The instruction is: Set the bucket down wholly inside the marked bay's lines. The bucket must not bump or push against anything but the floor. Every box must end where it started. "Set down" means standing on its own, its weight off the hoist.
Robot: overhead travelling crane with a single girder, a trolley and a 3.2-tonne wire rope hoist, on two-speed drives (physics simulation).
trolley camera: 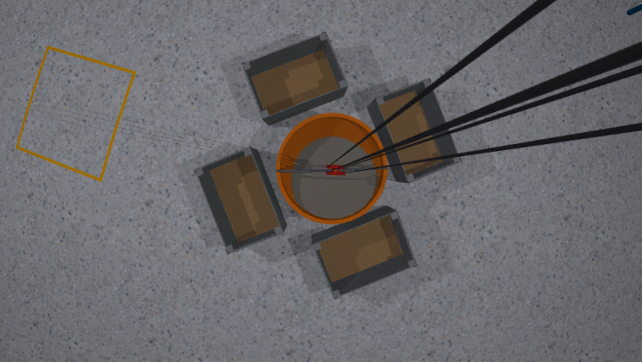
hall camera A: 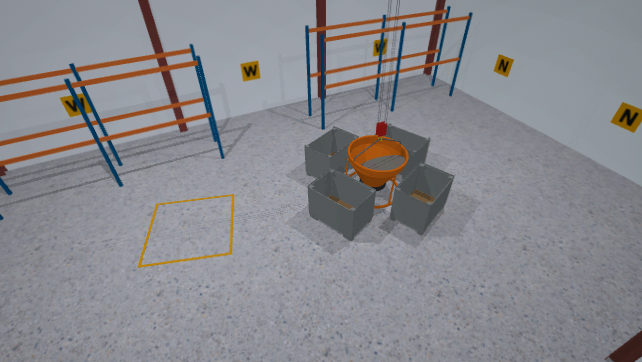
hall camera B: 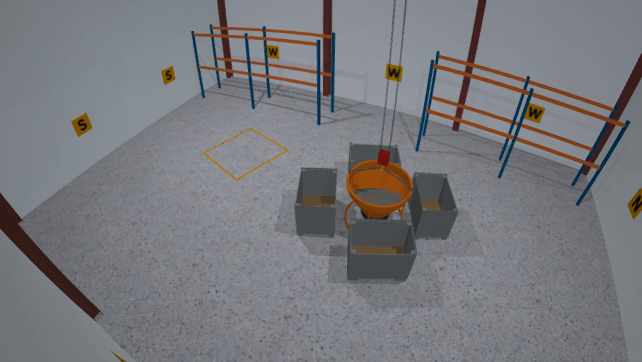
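The orange bucket (hall camera A: 372, 177) (hall camera B: 378, 207) (trolley camera: 320, 127) is upright on the red hook block (hall camera A: 381, 129) (hall camera B: 383, 158) (trolley camera: 335, 170), its bail lines running up to the hook. Grey boxes surround it: one on the bay side (hall camera A: 340, 212) (hall camera B: 316, 220) (trolley camera: 247, 197), one opposite (hall camera A: 417, 150) (hall camera B: 434, 225) (trolley camera: 402, 130), one toward the W wall (hall camera A: 320, 162) (hall camera B: 372, 152) (trolley camera: 295, 82) and one across from that (hall camera A: 425, 212) (hall camera B: 380, 265) (trolley camera: 362, 250). The marked bay (hall camera A: 232, 225) (hall camera B: 269, 139) (trolley camera: 118, 126) lies apart, left of them. Whether the bucket's foot ring touches the floor is hidden.
A left rack (hall camera A: 95, 125) (hall camera B: 319, 85) and a right rack (hall camera A: 322, 85) (hall camera B: 515, 135) stand along the W wall. In the trolley view, narrow gaps separate the bucket's rim from the bay-side box and the upper box. Boxes stand between bucket and bay.
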